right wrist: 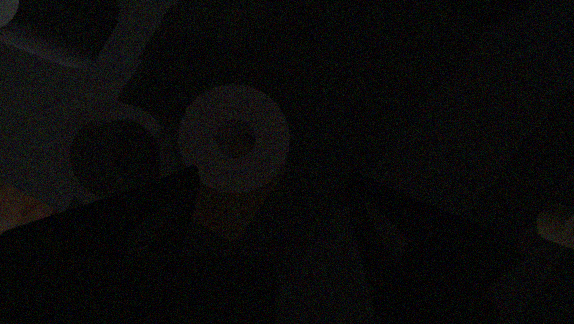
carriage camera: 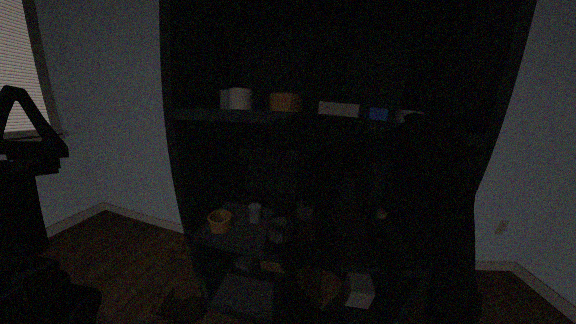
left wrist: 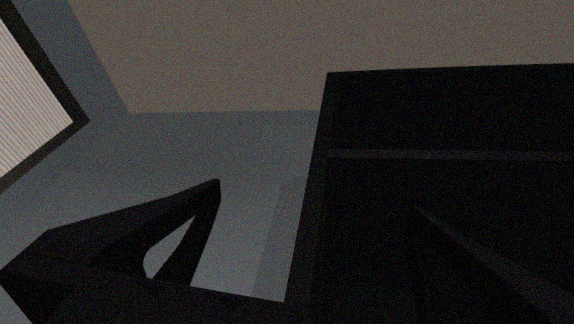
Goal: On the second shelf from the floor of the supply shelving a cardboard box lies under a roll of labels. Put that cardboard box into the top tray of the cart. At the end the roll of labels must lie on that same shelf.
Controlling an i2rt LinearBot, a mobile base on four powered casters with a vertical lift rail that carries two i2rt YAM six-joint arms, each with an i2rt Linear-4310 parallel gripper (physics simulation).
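Frame: origin at the left arm's base, x back, y right, z up, level; centimetres.
Seen in the pictures: left gripper, fingertip midpoint: [left wrist: 312, 202]; right gripper, fingertip midpoint: [right wrist: 274, 175] [carriage camera: 314, 203].
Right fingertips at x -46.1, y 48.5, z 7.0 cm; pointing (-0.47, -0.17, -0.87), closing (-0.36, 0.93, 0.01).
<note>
Pixels of each thing's top centre, then the offset from my right fingertips to it. Level surfaces: height alone.
- brownish cardboard box at its top centre: [right wrist: 234, 189] [carriage camera: 307, 222] dx +3.6, dy -2.5, dz -6.5 cm
- shelf at its surface level: dz -11.5 cm
- yellow cup at its top centre: [carriage camera: 219, 216] dx +2.2, dy -37.8, dz -6.5 cm
- white cup at its top centre: [carriage camera: 254, 206] dx -3.6, dy -24.3, dz -4.5 cm
- dark round thing at its top centre: [right wrist: 116, 158] [carriage camera: 280, 224] dx +4.9, dy -13.3, dz -6.7 cm
- white box at its top centre: [carriage camera: 361, 282] dx +5.5, dy +29.9, dz -44.2 cm
- white roll at its top centre: [carriage camera: 241, 89] dx +5.2, dy -27.3, dz +40.2 cm
- orange roll at its top centre: [carriage camera: 286, 94] dx +5.6, dy -13.9, dz +39.2 cm
- blue box at its top centre: [carriage camera: 375, 108] dx +0.8, dy +17.7, dz +38.2 cm
The scene is very dark. In the right wrist view, the roll of labels [right wrist: 200, 120] [carriage camera: 304, 212] is a pale ring seen from above, lying on a brownish cardboard box [right wrist: 227, 215]. In the carriage view they are on the shelf [carriage camera: 225, 242] with the yellow cup, and the box is lost in darkness. My right gripper [right wrist: 274, 175] is open; its left fingertip is by the lower left edge of the roll, with no thing seen between the fingers. My left gripper [left wrist: 312, 202] is open, raised at the left, away from the shelving. The cart cannot be made out.
A yellow cup [carriage camera: 220, 222], a white cup [carriage camera: 254, 213] and a dark round thing [right wrist: 142, 116] are left of the roll. A white box [carriage camera: 360, 291] stands lower down. The upper shelf [carriage camera: 210, 115] bears a white roll [carriage camera: 240, 99], an orange roll [carriage camera: 285, 102] and a blue box [carriage camera: 378, 114].
</note>
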